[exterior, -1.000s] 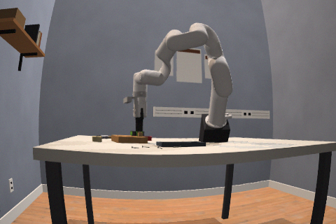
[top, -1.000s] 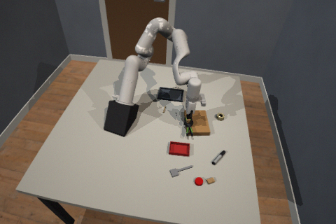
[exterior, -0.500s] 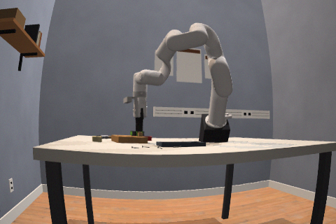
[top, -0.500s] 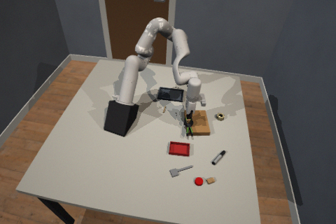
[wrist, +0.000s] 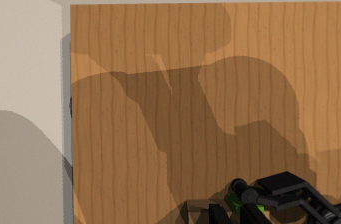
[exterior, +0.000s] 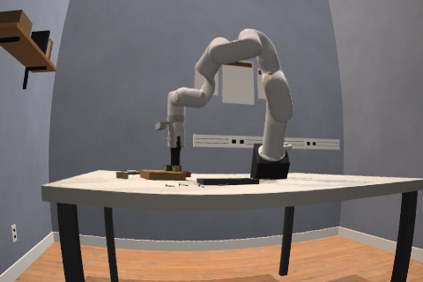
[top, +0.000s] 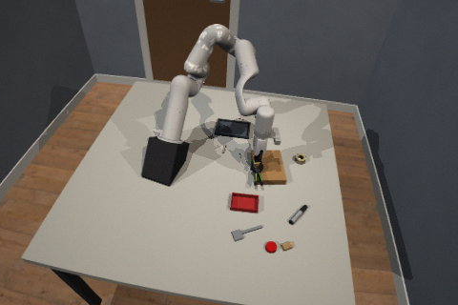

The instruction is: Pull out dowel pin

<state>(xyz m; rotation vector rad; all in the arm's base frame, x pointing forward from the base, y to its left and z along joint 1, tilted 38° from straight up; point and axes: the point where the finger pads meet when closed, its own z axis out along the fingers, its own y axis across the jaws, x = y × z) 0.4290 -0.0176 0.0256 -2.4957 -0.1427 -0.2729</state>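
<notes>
The dowel pin lies 20 mm below my hand. Round my hand: red tray: 40 mm behind, 230 mm to the right, 70 mm below; then small wooden block: 40 mm below; then loose dowel: 180 mm behind, 100 mm to the left, 70 mm below.
</notes>
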